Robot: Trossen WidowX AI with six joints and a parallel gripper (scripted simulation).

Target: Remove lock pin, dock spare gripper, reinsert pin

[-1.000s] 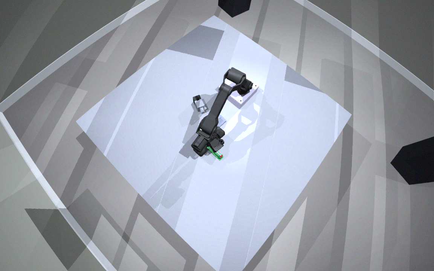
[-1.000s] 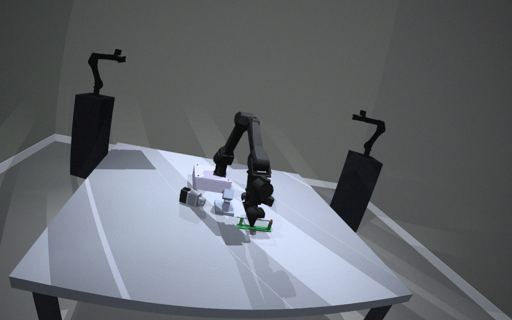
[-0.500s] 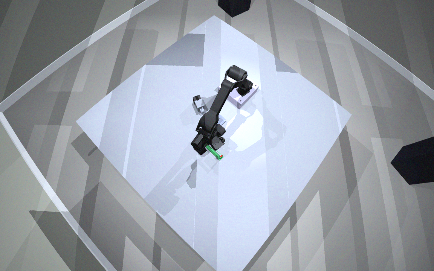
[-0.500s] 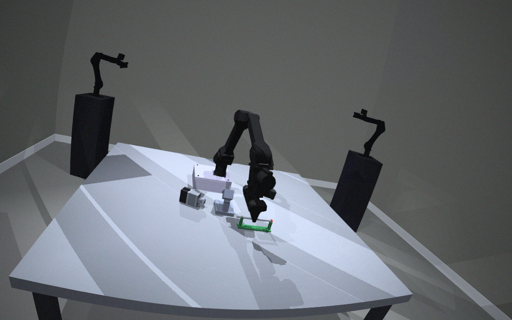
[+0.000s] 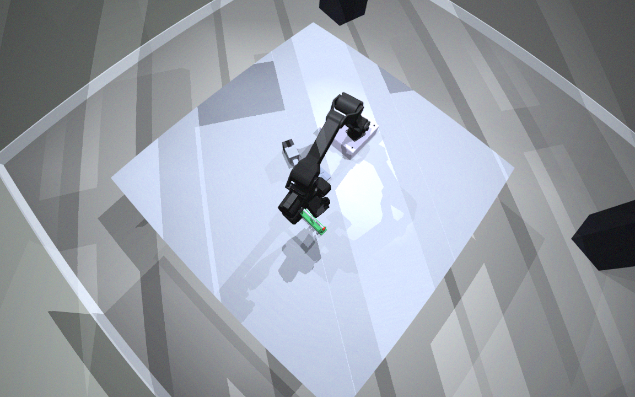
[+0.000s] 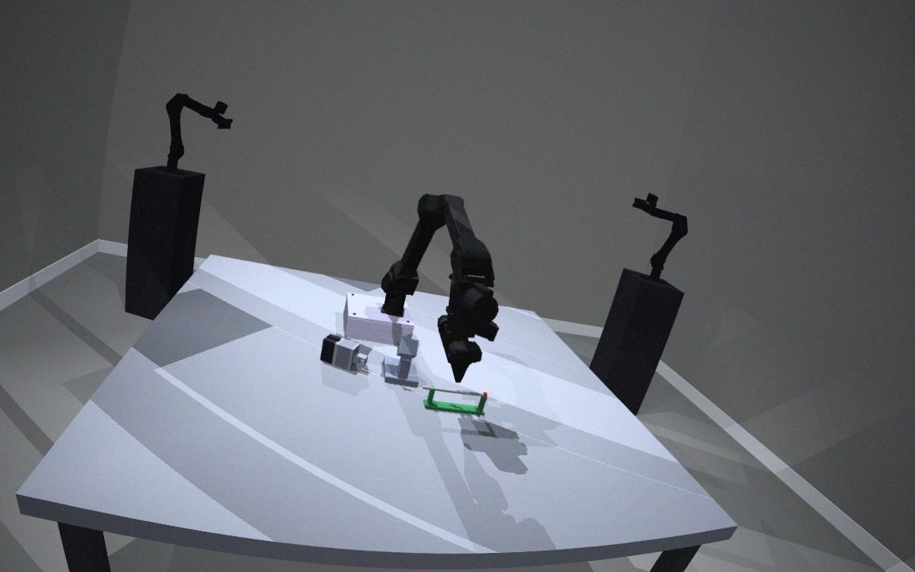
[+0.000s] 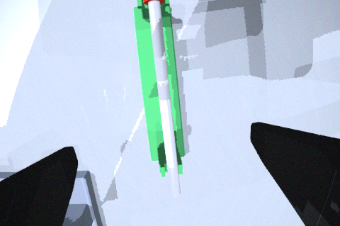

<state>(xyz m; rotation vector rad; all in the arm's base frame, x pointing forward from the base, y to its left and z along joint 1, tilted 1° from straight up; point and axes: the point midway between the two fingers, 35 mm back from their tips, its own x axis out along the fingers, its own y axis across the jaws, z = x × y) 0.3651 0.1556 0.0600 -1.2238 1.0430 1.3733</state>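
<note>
Right now my gripper tip is 10 cm past the spare gripper, 25 cm to the left of it and 6 cm above it. The rest, counted from my gripper tip: cradle 2 cm to the left, 7 cm below; then socket 10 cm behind, 11 cm to the right, 4 cm below.
</note>
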